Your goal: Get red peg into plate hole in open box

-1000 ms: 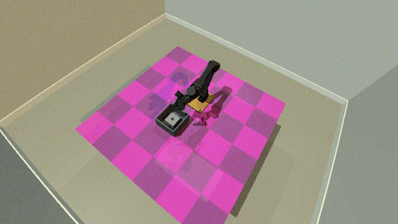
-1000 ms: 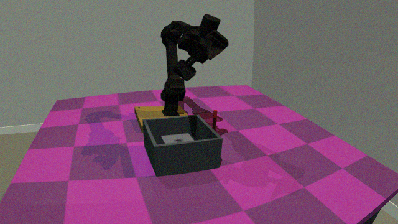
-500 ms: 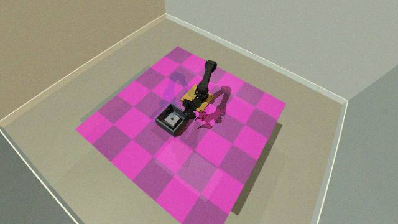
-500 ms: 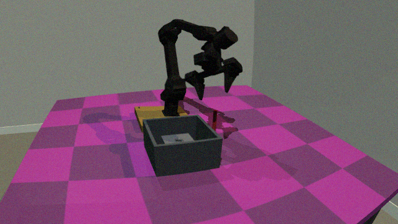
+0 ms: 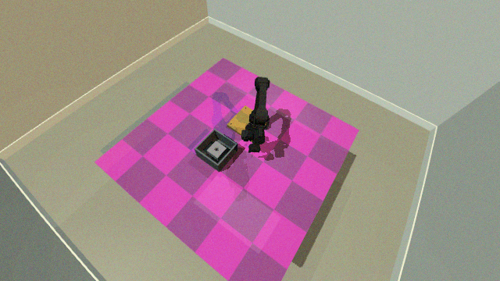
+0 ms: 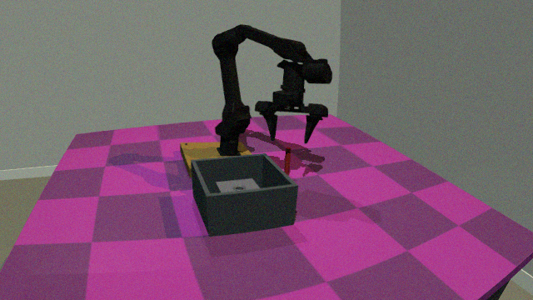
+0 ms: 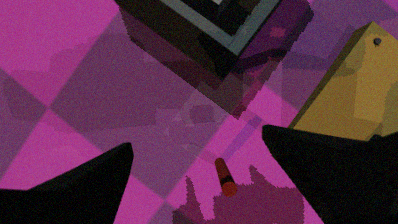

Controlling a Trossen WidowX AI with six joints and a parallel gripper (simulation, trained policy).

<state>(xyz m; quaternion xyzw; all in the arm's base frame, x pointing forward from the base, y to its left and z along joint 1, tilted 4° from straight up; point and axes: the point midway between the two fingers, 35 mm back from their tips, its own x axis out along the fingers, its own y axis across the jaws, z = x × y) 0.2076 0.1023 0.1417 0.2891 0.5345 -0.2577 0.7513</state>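
The red peg is 50 mm behind my gripper tip, 20 mm to the left of it and 80 mm below it. From my gripper tip the other things lie so: dark grey box (110 mm ahead, 160 mm to the right, 90 mm below); light grey plate (110 mm ahead, 160 mm to the right, 70 mm below).
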